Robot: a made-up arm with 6 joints.
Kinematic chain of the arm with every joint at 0, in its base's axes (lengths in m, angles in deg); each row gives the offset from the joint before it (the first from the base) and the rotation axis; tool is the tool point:
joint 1: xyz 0 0 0.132 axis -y
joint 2: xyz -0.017 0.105 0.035 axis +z
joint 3: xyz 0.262 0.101 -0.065 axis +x
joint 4: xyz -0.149 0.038 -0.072 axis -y
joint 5: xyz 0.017 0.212 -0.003 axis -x
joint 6: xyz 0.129 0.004 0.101 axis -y
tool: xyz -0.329 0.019 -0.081
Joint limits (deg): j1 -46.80..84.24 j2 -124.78..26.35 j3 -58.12..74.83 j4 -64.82..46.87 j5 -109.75..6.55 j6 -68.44..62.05
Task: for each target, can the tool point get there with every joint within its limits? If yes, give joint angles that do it. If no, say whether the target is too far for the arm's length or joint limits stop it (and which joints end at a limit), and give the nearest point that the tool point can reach.
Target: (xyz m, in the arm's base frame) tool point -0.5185 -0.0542 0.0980
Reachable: no: joint limits stop it (at a limit: joint 2, joint 3, joint 5, joint 6) | nearest point -0.4133 -0.0587 0.1049 | short by 0.105 m
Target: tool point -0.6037 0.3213 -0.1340
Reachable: no: joint limits stop it (at a limit: joint 1, joint 2, joint 4, joint 6) | nearest point -0.4284 0.3228 -0.1107 | short by 0.177 m
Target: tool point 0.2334 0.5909 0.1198
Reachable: yes | joints -34.60 -14.26 25.08 25.04 -95.10 49.11
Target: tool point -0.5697 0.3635 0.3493
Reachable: no: joint limits stop it (at a limit: joint 1, joint 3, joint 4, joint 6) | nearest point -0.4095 0.3442 0.3199 | short by 0.164 m
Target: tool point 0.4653 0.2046 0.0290
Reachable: yes | joints 41.69 -66.45 -46.90 -25.69 -63.61 36.63
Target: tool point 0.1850 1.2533 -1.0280
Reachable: no: too far | nearest point 0.0707 0.5387 -0.2908 | short by 1.033 m
